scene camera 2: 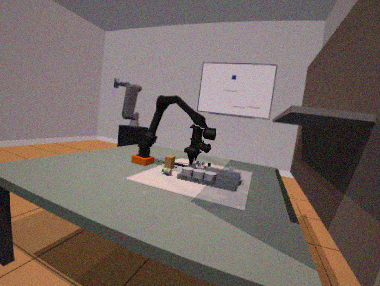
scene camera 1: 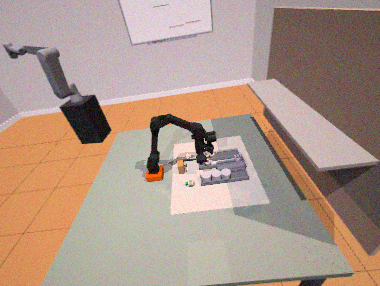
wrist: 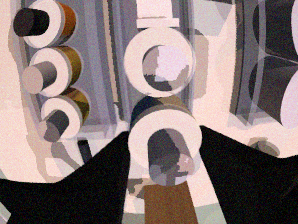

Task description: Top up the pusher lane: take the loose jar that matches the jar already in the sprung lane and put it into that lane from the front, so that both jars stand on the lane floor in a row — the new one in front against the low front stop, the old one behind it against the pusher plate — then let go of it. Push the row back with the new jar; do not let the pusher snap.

Observation:
In view: my gripper (wrist: pixel 163 134), a white-lidded jar (wrist: pixel 164 137) and a white-lidded jar (wrist: pixel 159 62).

